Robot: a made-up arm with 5 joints.
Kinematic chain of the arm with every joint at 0, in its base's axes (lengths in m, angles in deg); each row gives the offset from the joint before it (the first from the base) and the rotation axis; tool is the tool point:
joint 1: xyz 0 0 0.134 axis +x
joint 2: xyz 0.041 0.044 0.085 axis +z
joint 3: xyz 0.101 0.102 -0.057 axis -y
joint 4: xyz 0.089 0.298 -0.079 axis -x
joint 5: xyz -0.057 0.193 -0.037 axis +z
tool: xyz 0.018 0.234 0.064
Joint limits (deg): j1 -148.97..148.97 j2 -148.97..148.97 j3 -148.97..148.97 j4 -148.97..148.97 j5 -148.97..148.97
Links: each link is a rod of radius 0.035 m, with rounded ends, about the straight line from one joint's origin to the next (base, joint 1, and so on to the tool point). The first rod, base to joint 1, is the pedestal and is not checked.
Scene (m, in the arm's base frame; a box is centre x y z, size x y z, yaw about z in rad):
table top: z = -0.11
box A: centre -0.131 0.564 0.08 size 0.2 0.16 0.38 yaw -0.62
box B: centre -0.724 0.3 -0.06 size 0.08 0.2 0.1 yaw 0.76
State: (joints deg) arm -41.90 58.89 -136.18 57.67 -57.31
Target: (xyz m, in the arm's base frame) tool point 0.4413 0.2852 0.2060
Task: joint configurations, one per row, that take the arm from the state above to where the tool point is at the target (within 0.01 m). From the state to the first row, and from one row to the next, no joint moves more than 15 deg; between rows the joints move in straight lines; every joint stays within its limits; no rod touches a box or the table.
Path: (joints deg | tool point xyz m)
1: -27.43 52.12 -138.17 53.81 -57.67 | -0.6065 0.2135 0.1331
2: -12.97 45.36 -140.16 49.95 -58.03 | -0.5866 0.2983 0.1667
3: 1.50 38.59 -142.15 46.08 -58.39 | -0.5528 0.3705 0.2424
4: 15.96 31.82 -144.14 42.22 -58.76 | -0.5060 0.4129 0.3532
5: 30.43 25.06 -146.12 38.36 -59.12 | -0.4474 0.4120 0.4855
6: 44.89 18.29 -148.11 34.50 -59.48 | -0.3784 0.3612 0.6215
7: 31.40 5.18 -148.45 44.24 -69.40 | -0.2564 0.4812 0.5424
8: 17.91 -7.92 -148.79 53.98 -79.31 | -0.1310 0.5640 0.4170
9: 16.80 -21.49 -148.83 55.11 -87.97 | 0.0129 0.5738 0.3836
10: 15.70 -35.05 -148.86 56.23 -96.62 | 0.1505 0.5478 0.3425
11: 14.59 -48.62 -148.90 57.36 -105.27 | 0.2731 0.4878 0.2968
12: 13.49 -62.19 -148.93 58.49 -113.92 | 0.3723 0.3980 0.2501
13: 12.38 -75.76 -148.97 59.62 -122.58 | 0.4413 0.2852 0.2060

